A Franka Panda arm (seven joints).
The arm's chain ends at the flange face. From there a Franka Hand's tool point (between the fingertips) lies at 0.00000 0.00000 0.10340 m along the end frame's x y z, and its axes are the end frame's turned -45 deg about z.
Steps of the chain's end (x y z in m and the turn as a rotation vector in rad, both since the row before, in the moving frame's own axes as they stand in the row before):
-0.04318, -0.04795, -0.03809, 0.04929, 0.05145, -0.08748
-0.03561, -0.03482, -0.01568, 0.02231, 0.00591, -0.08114
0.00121, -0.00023, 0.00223, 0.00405, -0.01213, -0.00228
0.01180, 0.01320, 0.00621, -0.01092, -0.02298, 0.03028
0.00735, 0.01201, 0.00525, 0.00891, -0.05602, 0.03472
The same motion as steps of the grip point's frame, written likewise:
0.01073, -0.06460, -0.03835, -0.00153, 0.07123, -0.08748
0.00145, -0.05108, -0.01571, 0.01160, 0.01995, -0.08114
0.00043, -0.00049, 0.00222, 0.01144, -0.00571, -0.00228
-0.00345, 0.01676, 0.00618, 0.00853, -0.02397, 0.03028
-0.00665, 0.00889, 0.00508, 0.04591, -0.03331, 0.03472

